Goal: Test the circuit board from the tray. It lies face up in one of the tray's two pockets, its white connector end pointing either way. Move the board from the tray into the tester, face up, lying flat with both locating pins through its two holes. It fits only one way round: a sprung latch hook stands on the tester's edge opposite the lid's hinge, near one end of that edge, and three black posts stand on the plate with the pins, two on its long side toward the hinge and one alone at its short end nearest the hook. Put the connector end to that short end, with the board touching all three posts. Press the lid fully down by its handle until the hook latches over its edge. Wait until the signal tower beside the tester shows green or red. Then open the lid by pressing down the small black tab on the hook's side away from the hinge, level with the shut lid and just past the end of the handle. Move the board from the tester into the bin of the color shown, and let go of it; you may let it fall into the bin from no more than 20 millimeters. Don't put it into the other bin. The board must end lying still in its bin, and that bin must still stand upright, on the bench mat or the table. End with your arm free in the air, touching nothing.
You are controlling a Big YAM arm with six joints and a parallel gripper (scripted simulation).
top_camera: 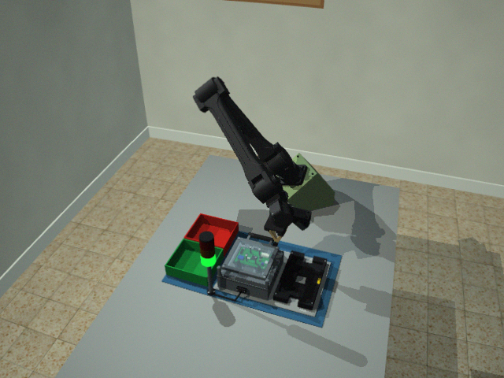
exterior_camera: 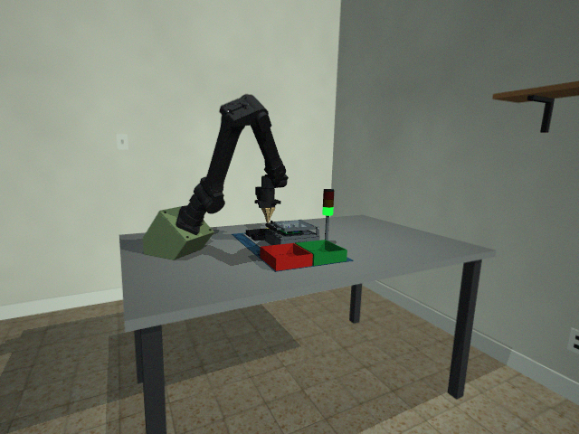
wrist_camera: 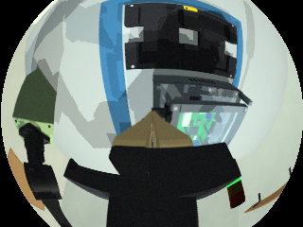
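Now: the latch hook 20 mm below my hand and 10 mm ahead of it. Also, from my hand: tester plate 80 mm ahead, 50 mm to the right, 40 mm below; green circuit board 80 mm ahead, 50 mm to the right, 30 mm below; clear lid 80 mm ahead, 60 mm to the right, 20 mm below.
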